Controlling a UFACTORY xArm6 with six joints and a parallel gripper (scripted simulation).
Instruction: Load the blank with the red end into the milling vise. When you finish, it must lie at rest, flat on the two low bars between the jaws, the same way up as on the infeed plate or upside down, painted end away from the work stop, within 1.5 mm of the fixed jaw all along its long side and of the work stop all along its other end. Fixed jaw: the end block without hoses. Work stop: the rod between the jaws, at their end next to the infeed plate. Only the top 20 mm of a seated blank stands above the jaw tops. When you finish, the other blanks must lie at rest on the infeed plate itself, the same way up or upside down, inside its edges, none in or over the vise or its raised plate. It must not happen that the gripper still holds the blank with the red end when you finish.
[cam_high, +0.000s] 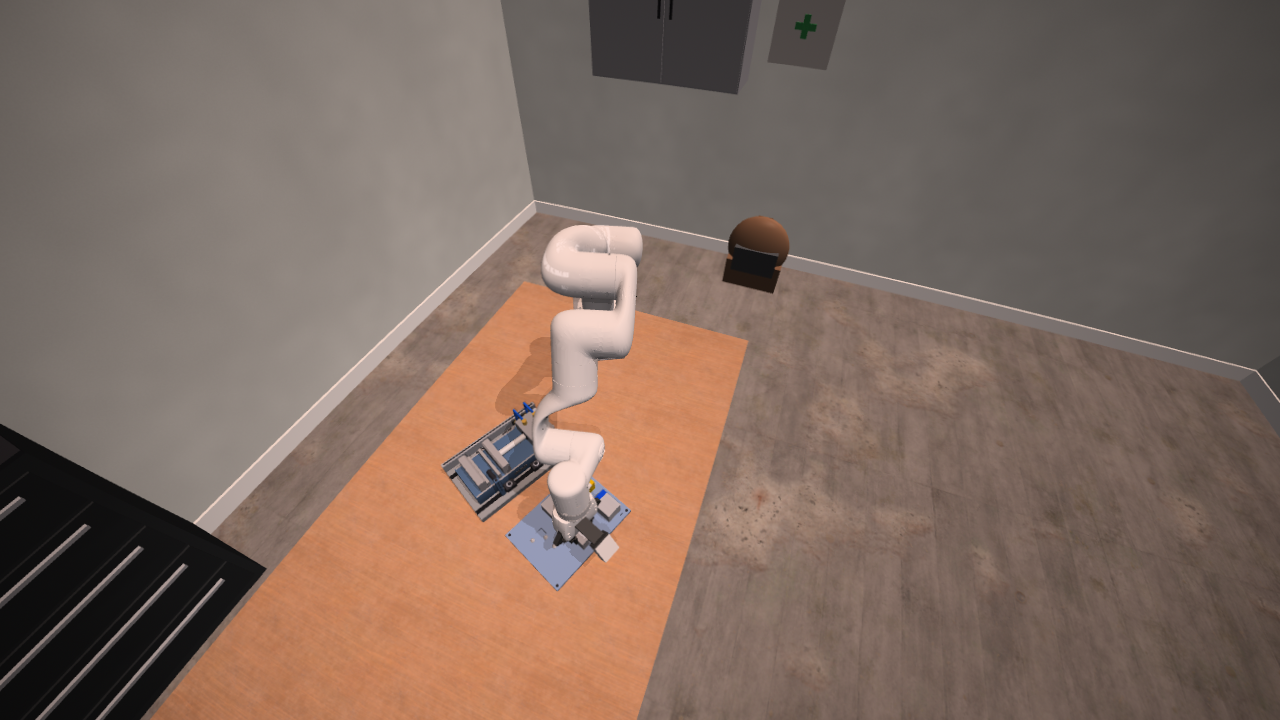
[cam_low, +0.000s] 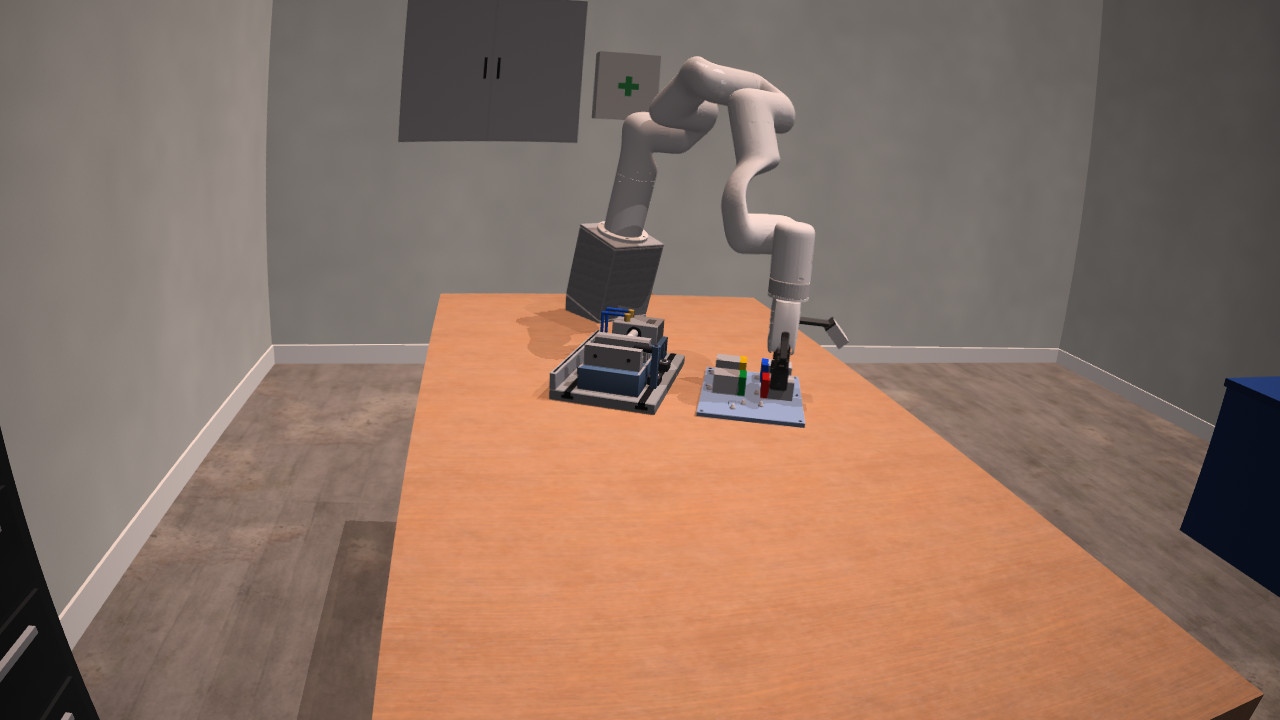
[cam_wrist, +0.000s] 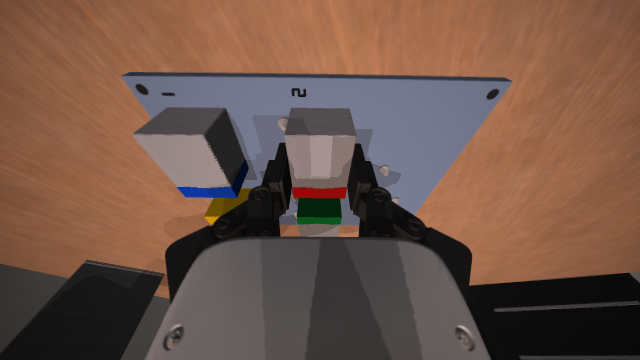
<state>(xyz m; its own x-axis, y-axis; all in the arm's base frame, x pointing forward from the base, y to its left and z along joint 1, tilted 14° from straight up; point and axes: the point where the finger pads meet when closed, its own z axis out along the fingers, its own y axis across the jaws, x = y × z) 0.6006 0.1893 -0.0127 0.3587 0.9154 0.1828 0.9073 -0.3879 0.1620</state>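
My hand is 4 cm to the left of the infeed plate, 4 cm above it and 2 cm past it. The rest, counted from my hand: blue-ended blank (8 cm behind, 3 cm to the left, 2 cm below); green-ended blank (8 cm to the right, 3 cm behind, 2 cm below); red-ended blank (2 cm below).
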